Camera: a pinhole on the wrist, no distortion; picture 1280 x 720 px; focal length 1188.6 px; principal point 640.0 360.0 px. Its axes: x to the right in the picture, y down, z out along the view. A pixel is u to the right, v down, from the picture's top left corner.
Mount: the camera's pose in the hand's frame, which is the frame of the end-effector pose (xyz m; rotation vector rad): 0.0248 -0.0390 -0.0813 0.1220 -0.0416 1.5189
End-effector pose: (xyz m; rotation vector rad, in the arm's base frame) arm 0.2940 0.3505 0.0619 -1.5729 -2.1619 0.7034
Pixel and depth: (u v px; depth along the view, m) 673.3 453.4 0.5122
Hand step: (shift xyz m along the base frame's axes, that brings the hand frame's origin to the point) -0.3067 -0.0846 -0.3011
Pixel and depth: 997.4 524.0 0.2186
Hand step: -0.0810 -0.0156 -0.1187
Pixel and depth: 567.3 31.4 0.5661
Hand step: -0.4367 0.0798 -0.2921
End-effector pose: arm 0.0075 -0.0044 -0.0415 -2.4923 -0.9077 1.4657
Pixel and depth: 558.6 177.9 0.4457
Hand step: -0.3052 0.0891 -0.2274
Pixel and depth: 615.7 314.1 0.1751
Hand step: -0.0886 0.0536 -0.0554
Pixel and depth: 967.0 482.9 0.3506
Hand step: -0.2172 -0.0667 -0.1634
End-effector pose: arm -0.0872 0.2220 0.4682 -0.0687 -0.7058 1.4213
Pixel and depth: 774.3 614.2 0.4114
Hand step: -0.1341 -0.1646 0.2666
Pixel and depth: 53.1 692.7 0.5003
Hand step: 0.0987 -0.2989 0.4232
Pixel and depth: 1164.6 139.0 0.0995
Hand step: -0.0050 0.0372 0.0402
